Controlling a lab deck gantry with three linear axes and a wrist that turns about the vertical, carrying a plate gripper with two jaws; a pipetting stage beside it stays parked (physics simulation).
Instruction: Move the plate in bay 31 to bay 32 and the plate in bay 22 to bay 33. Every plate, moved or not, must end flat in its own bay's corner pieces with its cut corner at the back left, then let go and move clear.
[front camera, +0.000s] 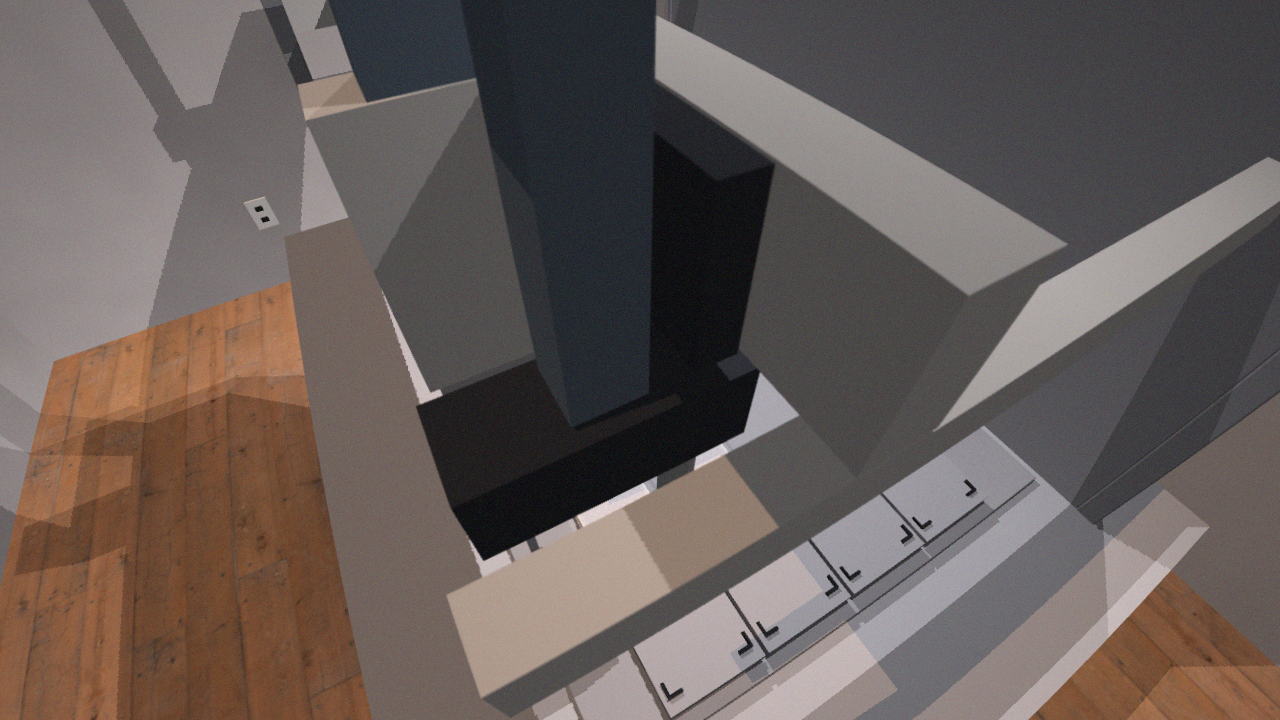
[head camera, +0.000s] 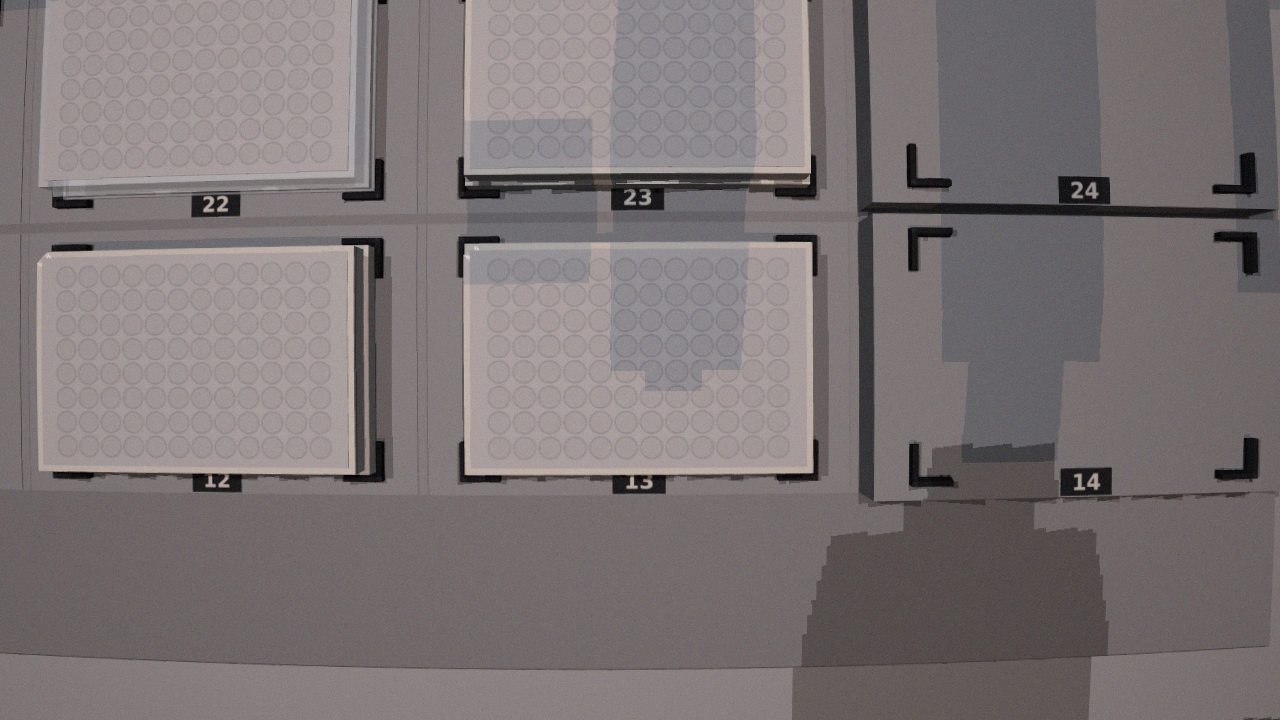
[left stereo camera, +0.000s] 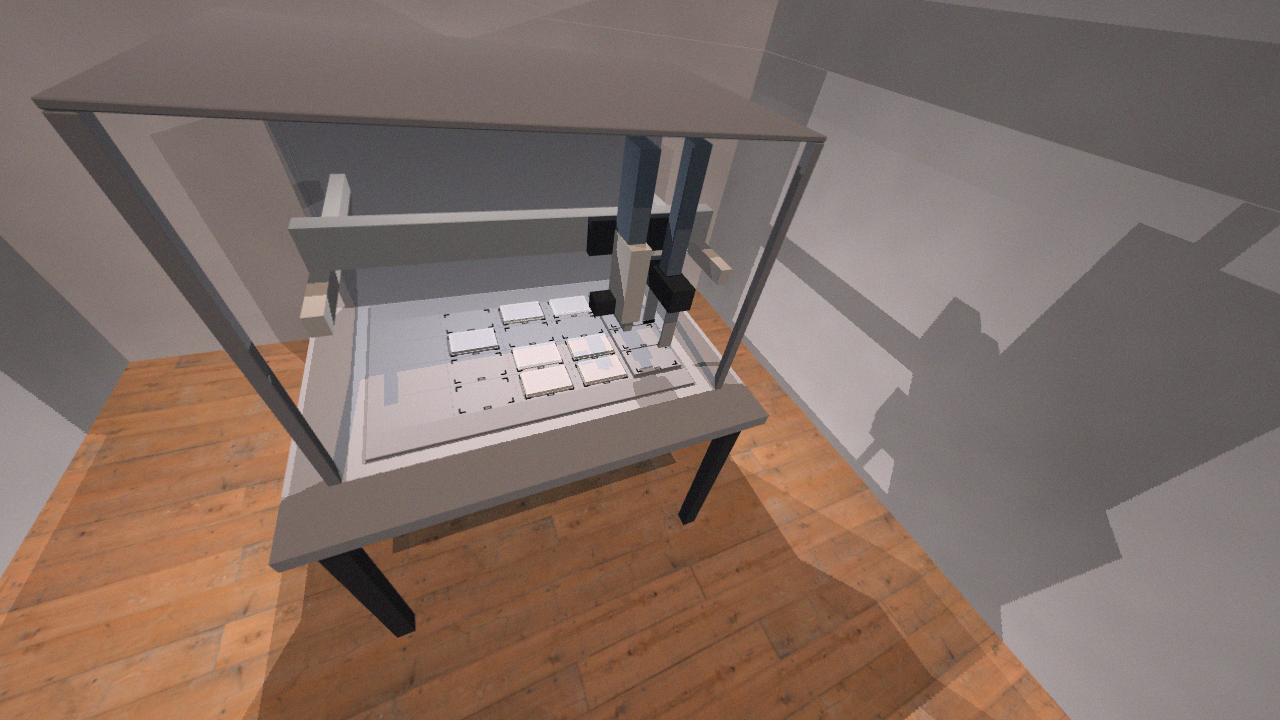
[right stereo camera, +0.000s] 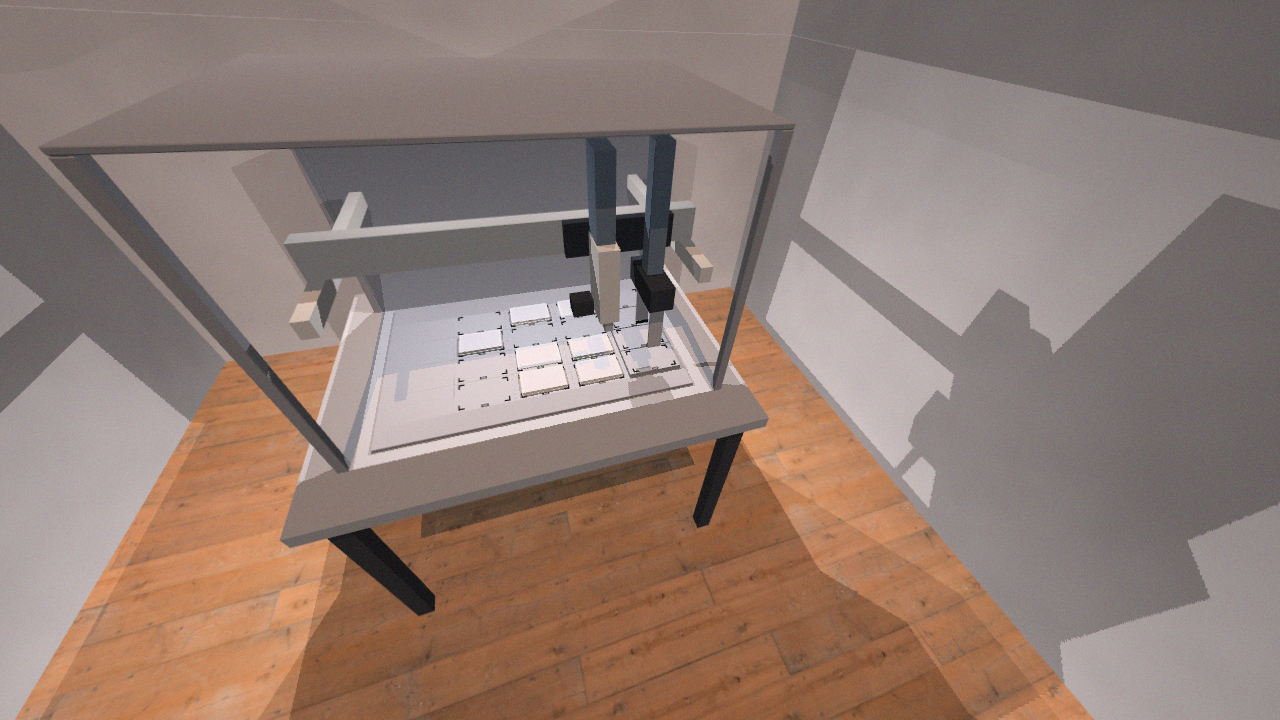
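The bay 31 plate is white and lies in the left column. The bay 22 plate lies among its corner pieces; its back edge is cut off in the head view. Bay 32 and bay 33 hold no plate. My gripper is open: its two grey jaws hang apart, one in front of the other, with no plate between them, over the right column. In the front view its black body shows and the jaws are mostly hidden.
Plates stand in bay 12, bay 13, bay 23, bay 42 and bay 43. Bay 14 is on a raised block. The pipetting stage hangs left of the gripper.
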